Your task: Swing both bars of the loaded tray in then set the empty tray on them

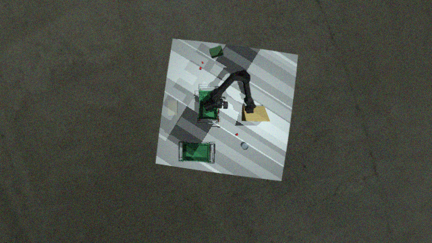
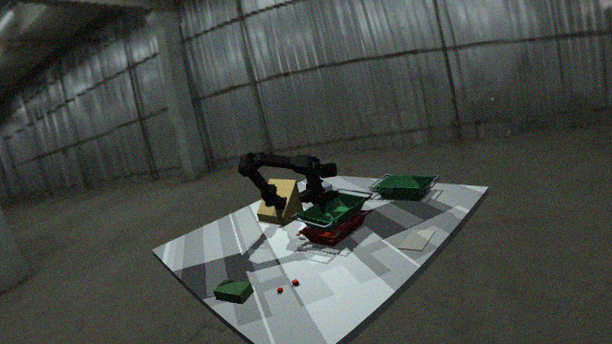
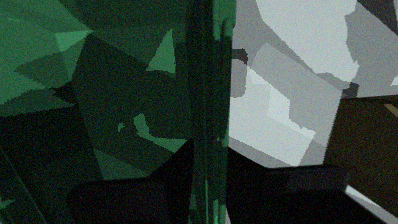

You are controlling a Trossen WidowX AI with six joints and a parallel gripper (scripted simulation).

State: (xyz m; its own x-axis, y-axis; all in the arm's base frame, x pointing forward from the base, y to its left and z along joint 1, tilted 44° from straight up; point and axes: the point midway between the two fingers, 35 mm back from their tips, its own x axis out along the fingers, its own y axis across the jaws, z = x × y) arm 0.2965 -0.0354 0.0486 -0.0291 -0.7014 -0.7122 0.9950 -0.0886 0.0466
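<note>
Now: gripper tip 70 mm short of the green tray, 30 mm below it and 10 mm to the left of it. The rest, counted from my gripper tip: pale flat card 450 mm ahead, 90 mm below, 10 mm to the right; dark green box 550 mm to the right, 70 mm below, 20 mm behind; grey cylinder 390 mm to the left, 250 mm behind, 50 mm below.
</note>
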